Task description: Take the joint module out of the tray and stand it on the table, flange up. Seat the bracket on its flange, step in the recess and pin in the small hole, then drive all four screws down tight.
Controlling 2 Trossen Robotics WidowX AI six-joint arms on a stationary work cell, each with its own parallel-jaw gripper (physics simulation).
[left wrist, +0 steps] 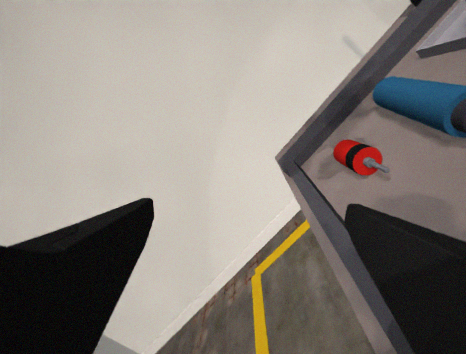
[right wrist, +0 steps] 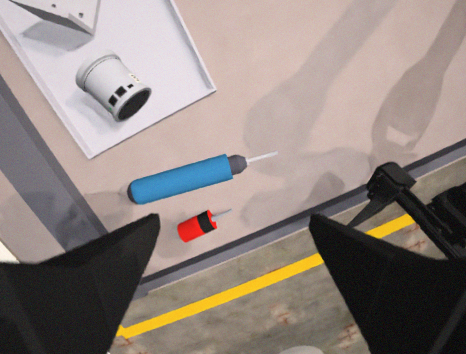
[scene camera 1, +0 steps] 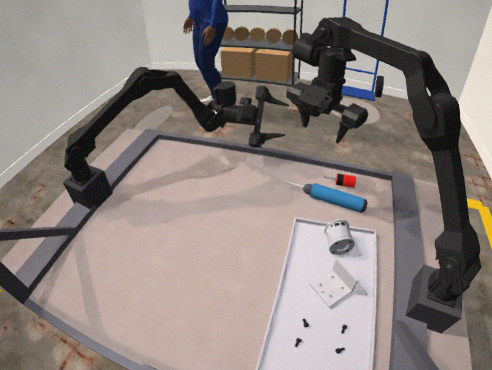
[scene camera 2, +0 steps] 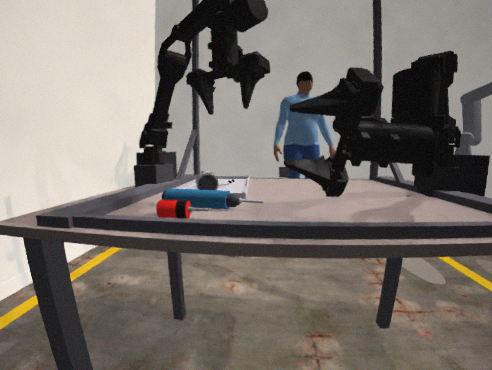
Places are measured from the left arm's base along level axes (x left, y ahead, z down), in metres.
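Pixels of known places: left gripper, fingertip midpoint: (left wrist: 250,210) (scene camera 1: 286,120) (scene camera 2: 286,137); right gripper, fingertip midpoint: (right wrist: 236,221) (scene camera 1: 321,134) (scene camera 2: 227,111); left arm's base, origin of the base link: (scene camera 1: 83,176) (scene camera 2: 439,166); right arm's base, origin of the base link: (scene camera 1: 442,290) (scene camera 2: 153,164).
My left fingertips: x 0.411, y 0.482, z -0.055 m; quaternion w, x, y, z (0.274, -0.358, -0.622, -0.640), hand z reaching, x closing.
Observation:
For each thing: its middle in the pictures, then the offset to it from my left fingertips. "*": a spot on its surface instead.
- white joint module, body centre: (right wrist: 115,87) (scene camera 1: 339,237) (scene camera 2: 206,182) dz +0.110, dx -0.282, dy +0.238 m
- white tray, body centre: (scene camera 1: 327,297) (scene camera 2: 218,184) dz +0.137, dx -0.432, dy +0.254 m
- bent bracket, body centre: (scene camera 1: 333,283) dz +0.113, dx -0.406, dy +0.256 m
- blue screwdriver, body centre: (left wrist: 438,106) (right wrist: 204,173) (scene camera 2: 210,199) (scene camera 1: 326,194) dz +0.126, dx -0.131, dy +0.169 m
- short red screwdriver, body centre: (left wrist: 363,159) (right wrist: 207,221) (scene camera 2: 183,209) (scene camera 1: 339,179) dz +0.128, dx -0.049, dy +0.192 m
- raised grey rim, surface spot: (scene camera 2: 280,229) * dz +0.131, dx +0.018, dy +0.005 m
The white joint module (scene camera 1: 339,237) (scene camera 2: 207,181) (right wrist: 112,86) lies on its side at the far end of the white tray (scene camera 1: 285,280) (right wrist: 196,75). The bent bracket (scene camera 1: 332,287) (right wrist: 75,17) lies in the tray nearer scene camera 1. Black screws, among them one screw (scene camera 1: 305,323) and another screw (scene camera 1: 340,350), lie at the tray's near end. My left gripper (scene camera 1: 284,118) (scene camera 2: 287,135) (left wrist: 250,210) is open and empty, high over the table's far edge. My right gripper (scene camera 1: 322,132) (scene camera 2: 229,111) (right wrist: 236,221) is open and empty, pointing down, high above the table's far side.
A blue screwdriver (scene camera 1: 338,197) (scene camera 2: 197,198) (left wrist: 420,102) (right wrist: 182,178) and a short red screwdriver (scene camera 1: 346,180) (scene camera 2: 173,209) (left wrist: 358,157) (right wrist: 197,226) lie beyond the tray. A raised grey rim (scene camera 1: 270,155) (scene camera 2: 280,229) borders the table. The two grippers are close together.

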